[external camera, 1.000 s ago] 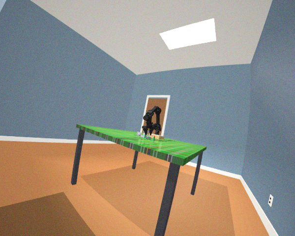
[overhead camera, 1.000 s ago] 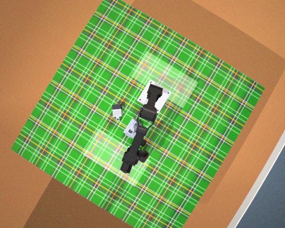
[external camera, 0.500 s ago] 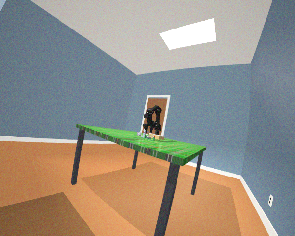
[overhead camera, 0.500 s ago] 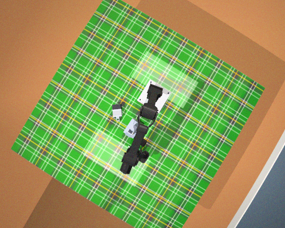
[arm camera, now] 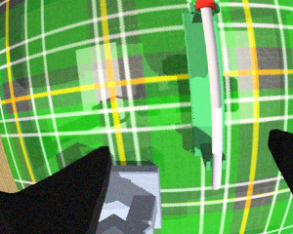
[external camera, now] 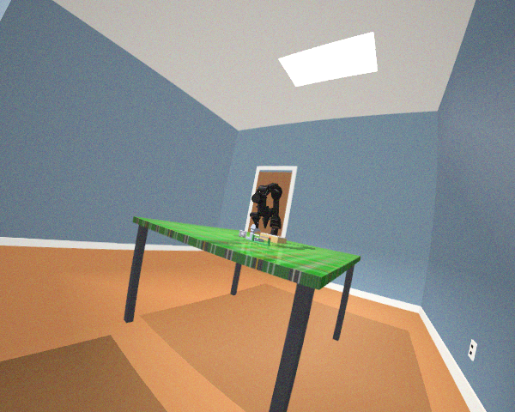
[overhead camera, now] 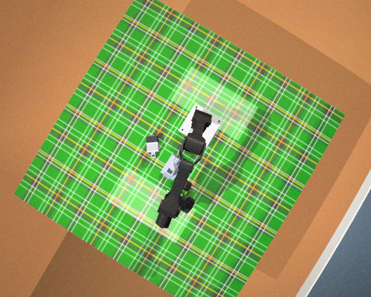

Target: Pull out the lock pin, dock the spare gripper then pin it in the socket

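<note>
The spare gripper is 140 mm behind my gripper tip, 220 mm to the right of it and 70 mm below it. The rest, counted from my gripper tip: green translucent block 20 mm ahead, 20 mm to the left, 70 mm below; socket 80 mm behind, 90 mm to the right, 40 mm below.
</note>
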